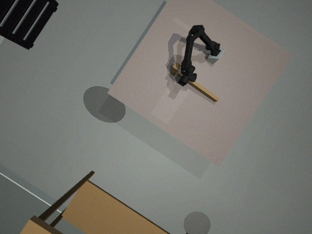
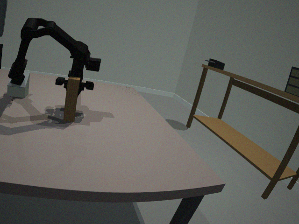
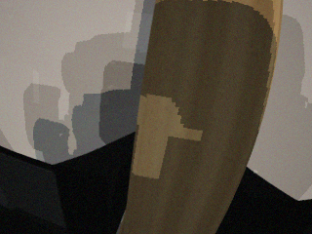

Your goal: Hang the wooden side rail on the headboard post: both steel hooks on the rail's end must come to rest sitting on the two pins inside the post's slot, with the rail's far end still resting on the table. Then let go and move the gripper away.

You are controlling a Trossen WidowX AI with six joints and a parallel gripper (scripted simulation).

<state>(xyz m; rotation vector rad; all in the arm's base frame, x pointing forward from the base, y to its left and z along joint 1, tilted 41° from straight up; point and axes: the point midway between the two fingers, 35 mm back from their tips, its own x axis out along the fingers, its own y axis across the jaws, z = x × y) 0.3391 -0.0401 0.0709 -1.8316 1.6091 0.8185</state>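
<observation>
Now: the wooden headboard post 110 mm to the right of my gripper tip, 40 mm above it and 10 mm ahead of it.
</observation>
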